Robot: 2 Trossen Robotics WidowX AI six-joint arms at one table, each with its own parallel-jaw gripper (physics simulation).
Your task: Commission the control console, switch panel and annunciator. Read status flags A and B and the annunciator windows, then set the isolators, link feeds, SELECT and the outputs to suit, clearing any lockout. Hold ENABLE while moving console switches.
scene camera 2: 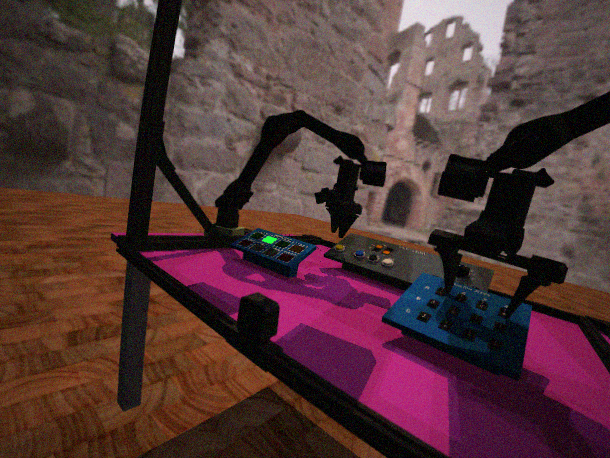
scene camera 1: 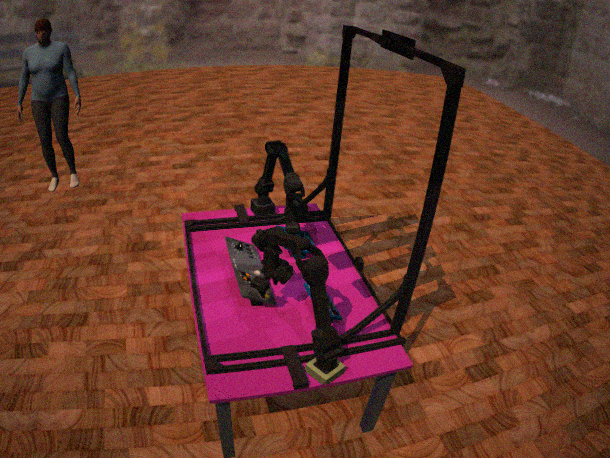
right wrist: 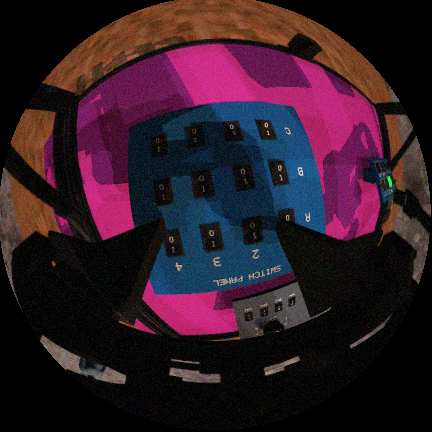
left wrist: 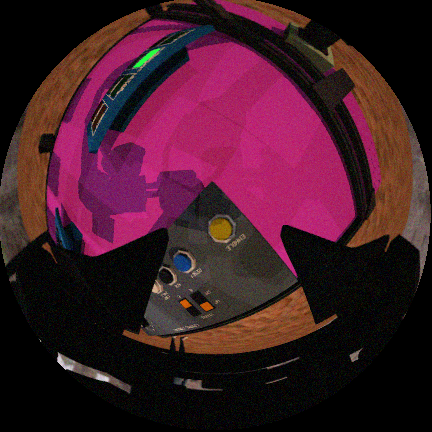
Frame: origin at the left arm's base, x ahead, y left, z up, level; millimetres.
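Seen in the pictures: left gripper, fingertip midpoint: (scene camera 2: 336, 235) (scene camera 1: 269, 291) (left wrist: 225, 232); right gripper, fingertip midpoint: (scene camera 2: 474, 305) (right wrist: 221, 224); left arm's base, link origin: (scene camera 2: 226, 225) (scene camera 1: 325, 365) (right wrist: 393, 194); right arm's base, link origin: (scene camera 1: 262, 201).
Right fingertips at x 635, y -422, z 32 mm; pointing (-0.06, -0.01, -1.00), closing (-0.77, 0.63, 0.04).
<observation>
Pixels of each thing's middle, then the offset from my right fingertips to it. "*": a spot on its surface instead.
- grey control console, body centre: (left wrist: 167, 295) (right wrist: 317, 290) (scene camera 2: 402, 269) (scene camera 1: 246, 272) dx -64, dy +311, dz -27 mm
- yellow ENABLE button, body centre: (left wrist: 220, 228) (scene camera 2: 339, 247) dx -243, dy +357, dz -11 mm
- blue RESET button, body centre: (left wrist: 182, 262) (scene camera 2: 359, 253) dx -184, dy +327, dz -11 mm
- left status flag, body centre: (left wrist: 185, 303) dx -111, dy +344, dz +5 mm
- blue switch panel, body centre: (right wrist: 229, 190) (scene camera 2: 456, 327) (left wrist: 70, 249) (scene camera 1: 294, 244) dx -21, dy -7, dz -39 mm
- blue annunciator, surface spot: (left wrist: 93, 142) * dx -301, dy +203, dz +6 mm
- green-lit window, surface spot: (left wrist: 147, 59) (scene camera 2: 275, 237) (right wrist: 390, 187) * dx -403, dy +229, dz -1 mm
- black knob, body centre: (right wrist: 273, 328) (scene camera 2: 459, 269) dx +59, dy +255, dz +14 mm
The grey control console (scene camera 1: 244, 260) (scene camera 2: 415, 265) (left wrist: 255, 265) (right wrist: 299, 312) has a yellow ENABLE button (scene camera 2: 340, 247) (left wrist: 221, 228) and a blue RESET button (scene camera 2: 359, 254) (left wrist: 183, 261). The left status flag (left wrist: 185, 303) shows orange at its upper end, the right one (left wrist: 206, 306) at its lower end. My left gripper (scene camera 2: 338, 233) (left wrist: 225, 232) is open above the ENABLE end. My right gripper (scene camera 2: 477, 305) (right wrist: 221, 224) is open low over row A of the blue switch panel (scene camera 2: 400, 314) (right wrist: 190, 277); contact is unclear. The blue annunciator (scene camera 2: 300, 267) (left wrist: 93, 142) has one green-lit window (scene camera 2: 269, 240) (left wrist: 147, 59) (right wrist: 390, 181).
A black knob (scene camera 2: 464, 271) (right wrist: 273, 326) and small switches sit at the console's far end from ENABLE, close to the switch panel. A tall black frame (scene camera 1: 435, 180) (scene camera 2: 145, 150) stands at the table's edge. A person (scene camera 1: 47, 75) stands off the table.
</observation>
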